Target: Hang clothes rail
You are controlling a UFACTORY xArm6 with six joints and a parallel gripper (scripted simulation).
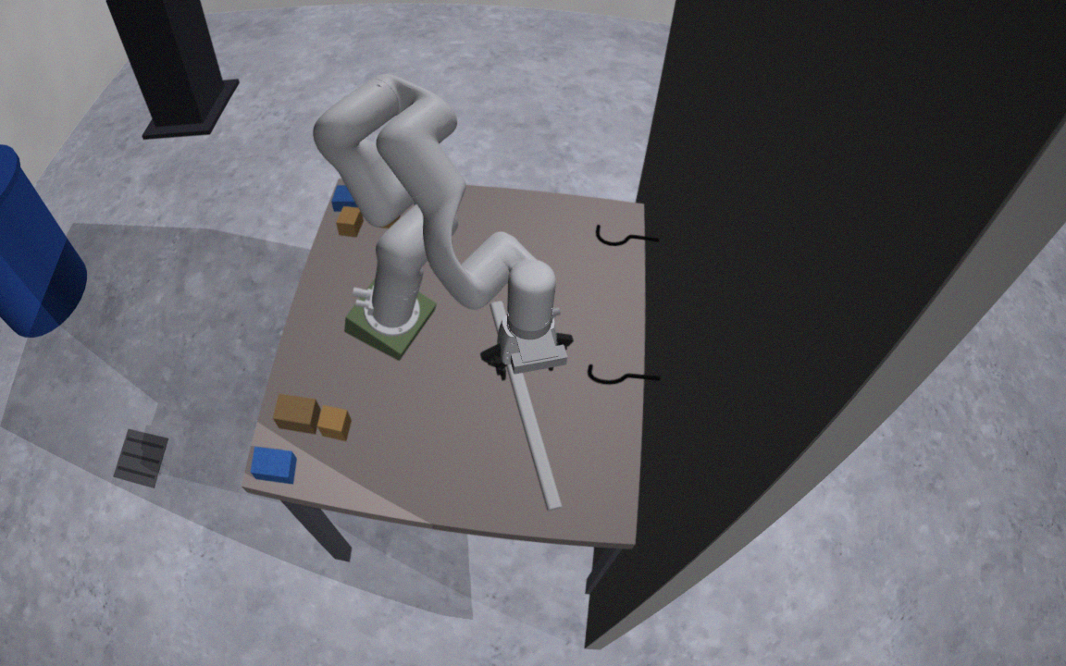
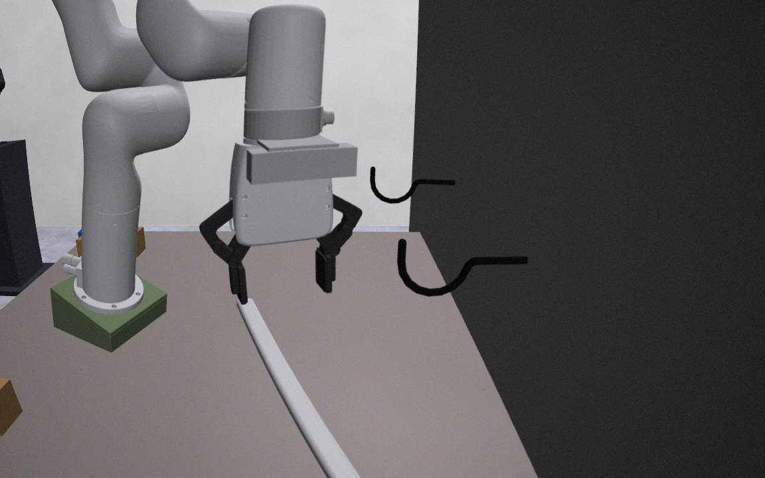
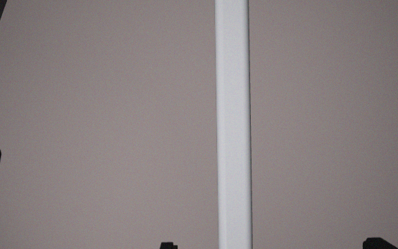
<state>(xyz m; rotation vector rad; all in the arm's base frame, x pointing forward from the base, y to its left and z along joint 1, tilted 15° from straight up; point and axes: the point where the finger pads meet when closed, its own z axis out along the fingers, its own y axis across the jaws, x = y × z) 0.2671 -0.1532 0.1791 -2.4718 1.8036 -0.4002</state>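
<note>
My hand is 14 cm above the clothes rail. Also, from my hand: dark wall panel (28 cm ahead, 28 cm above, 14 cm to the left).
</note>
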